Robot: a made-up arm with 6 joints.
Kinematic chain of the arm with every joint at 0, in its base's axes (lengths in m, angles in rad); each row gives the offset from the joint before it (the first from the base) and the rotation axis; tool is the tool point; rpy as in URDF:
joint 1: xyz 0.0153 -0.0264 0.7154 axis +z
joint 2: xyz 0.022 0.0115 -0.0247 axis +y
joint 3: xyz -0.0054 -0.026 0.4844 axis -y
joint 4: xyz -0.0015 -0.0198 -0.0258 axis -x
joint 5: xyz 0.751 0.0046 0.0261 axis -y
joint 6: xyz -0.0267 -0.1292 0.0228 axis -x
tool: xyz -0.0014 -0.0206 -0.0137 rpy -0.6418 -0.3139 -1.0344
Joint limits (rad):
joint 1: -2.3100..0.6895
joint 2: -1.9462..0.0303
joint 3: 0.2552..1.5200
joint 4: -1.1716..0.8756
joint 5: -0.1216..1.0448
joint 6: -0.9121..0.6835
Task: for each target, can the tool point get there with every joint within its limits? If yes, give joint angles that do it. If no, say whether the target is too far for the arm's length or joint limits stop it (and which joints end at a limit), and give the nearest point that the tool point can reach.
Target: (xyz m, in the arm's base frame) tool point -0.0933 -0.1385 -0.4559
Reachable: no: joint limits stop it (at a limit: joint 1, joint 2, joint 3, joint 4, joint 6) | nearest point -0.7543 -0.7779 0.1624 | short by 1.108 m
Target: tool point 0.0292 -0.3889 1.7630
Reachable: yes | joints -1.2028 -0.2257 0.8903 -0.9159 0.8261 -0.7426
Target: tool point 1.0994 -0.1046 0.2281
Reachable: no: joint limits stop it (at a limit: joint 2, joint 3, joint 4, joint 5) | nearest point 0.7897 -0.0823 1.1812 | short by 1.002 m
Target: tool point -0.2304 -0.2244 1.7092
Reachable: yes | joints -1.9992 -0.3982 0.6773 -0.9058 0.4064 -0.0421
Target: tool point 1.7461 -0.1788 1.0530
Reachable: no: too far | nearest point 0.7985 -0.0954 1.1934 | short by 0.962 m
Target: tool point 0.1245 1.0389 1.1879
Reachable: yes | joints -1.8050 -1.3463 1.0985 0.5132 0.0112 0.5460
